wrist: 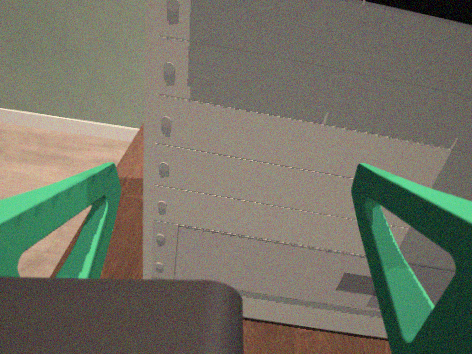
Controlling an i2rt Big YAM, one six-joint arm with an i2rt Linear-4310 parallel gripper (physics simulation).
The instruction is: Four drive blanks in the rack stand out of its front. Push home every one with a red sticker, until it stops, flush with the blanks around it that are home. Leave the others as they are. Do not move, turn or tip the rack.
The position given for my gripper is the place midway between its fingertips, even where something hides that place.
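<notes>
My gripper [236, 176] is here in what I can see, and there's a rack [254, 125] too.
</notes>
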